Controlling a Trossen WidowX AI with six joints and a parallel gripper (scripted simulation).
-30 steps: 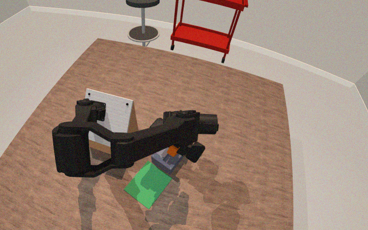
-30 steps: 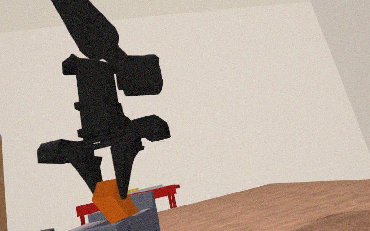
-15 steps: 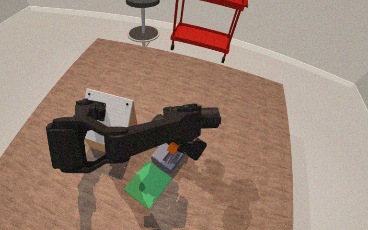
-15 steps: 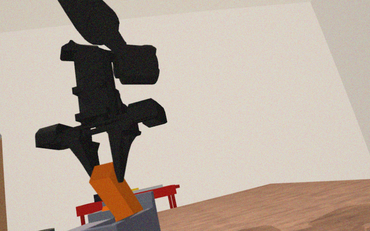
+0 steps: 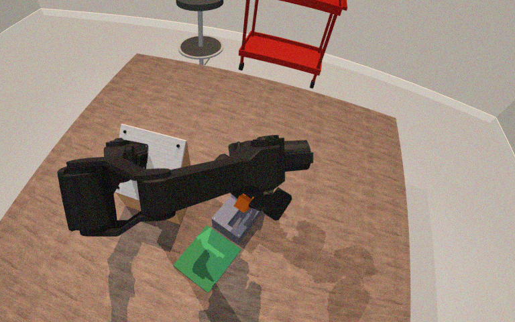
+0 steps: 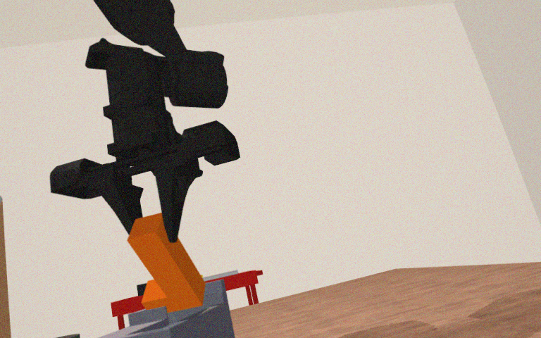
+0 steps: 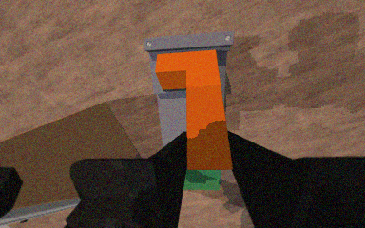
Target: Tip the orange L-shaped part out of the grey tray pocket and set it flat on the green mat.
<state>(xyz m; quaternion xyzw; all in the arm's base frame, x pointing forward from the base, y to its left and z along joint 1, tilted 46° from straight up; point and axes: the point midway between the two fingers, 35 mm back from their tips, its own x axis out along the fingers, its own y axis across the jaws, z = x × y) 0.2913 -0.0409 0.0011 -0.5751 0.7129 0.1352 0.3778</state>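
Now: the green mat 70 mm behind my gripper tip, 130 mm to the right of it and 150 mm below it. Round my gripper tip: orange L-shaped part 40 mm to the left, 30 mm below.
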